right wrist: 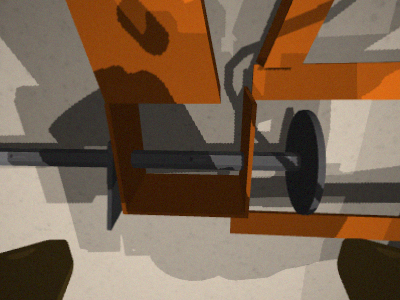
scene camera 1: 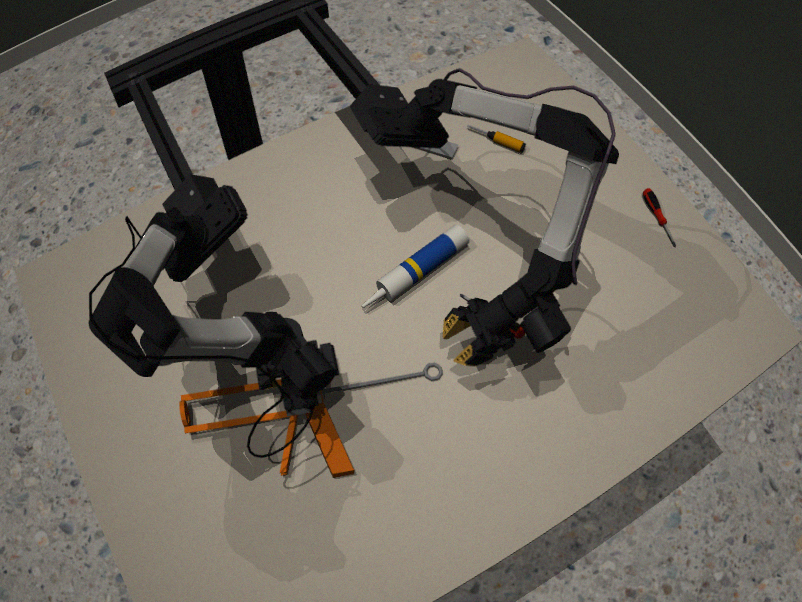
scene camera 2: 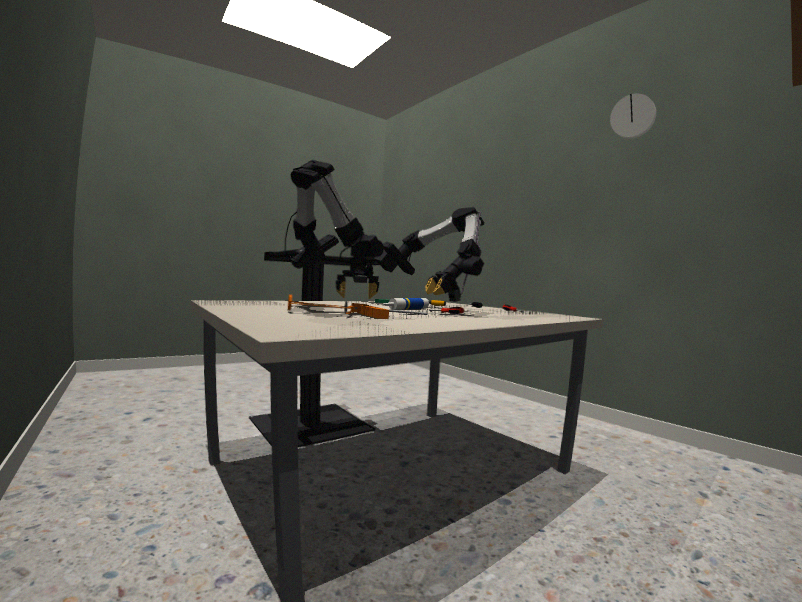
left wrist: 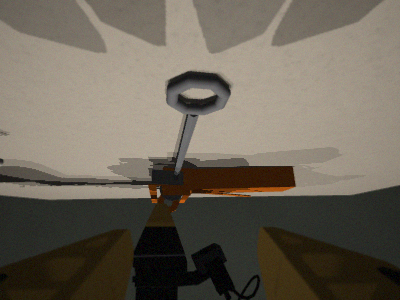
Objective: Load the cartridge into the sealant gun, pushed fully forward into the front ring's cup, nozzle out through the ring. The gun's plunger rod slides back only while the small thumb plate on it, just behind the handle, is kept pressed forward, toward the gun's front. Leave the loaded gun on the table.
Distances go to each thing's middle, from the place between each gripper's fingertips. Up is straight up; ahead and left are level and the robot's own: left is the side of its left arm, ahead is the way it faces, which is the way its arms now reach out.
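Scene:
The thumb plate (right wrist: pixel 114 208) has my right hand 5 cm above it, 3 cm short of it and 3 cm to the right of it, and going by their middles it is the nearest to that hand of the things named here. The plunger rod (left wrist: pixel 189 81) is 10 cm to the left of my right hand, 6 cm ahead of it and 5 cm below it. Counted from my right hand again, the cartridge (scene camera 1: pixel 413 269) is 32 cm to the left, 10 cm behind and 4 cm below.
That cartridge, going by its middle, is nearer to my left gripper (scene camera 1: pixel 449 349) than to my right hand. My left gripper is 21 cm past the cartridge, 6 cm above it and 6 cm to the right of it. From my left hand, the thumb plate is 24 cm to the right, 9 cm behind and 7 cm below, while the plunger rod is 17 cm to the right, 6 cm behind and 7 cm below.

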